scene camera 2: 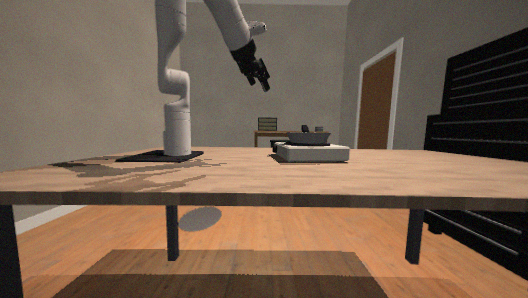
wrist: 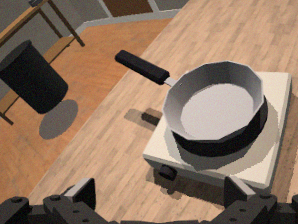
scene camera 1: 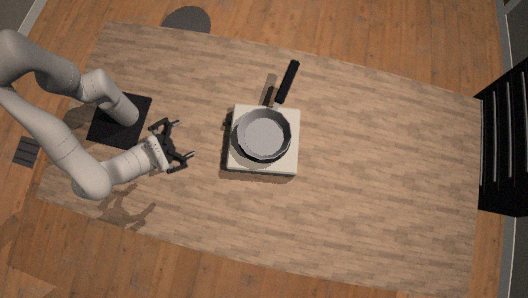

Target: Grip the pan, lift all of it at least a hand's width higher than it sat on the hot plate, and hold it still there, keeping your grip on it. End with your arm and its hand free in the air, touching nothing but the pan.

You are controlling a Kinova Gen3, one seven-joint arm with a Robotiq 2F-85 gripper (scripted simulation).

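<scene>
You'd find the gripper (scene camera 2: 260,87) in the scene, and it's visible too as the gripper (scene camera 1: 186,137) and the gripper (wrist: 159,192). There's a pan (scene camera 1: 264,133), which the wrist view also has, the pan (wrist: 206,103). And there's a hot plate (scene camera 1: 285,164), which also appears as the plate (scene camera 2: 295,152) and the plate (wrist: 253,155).
</scene>
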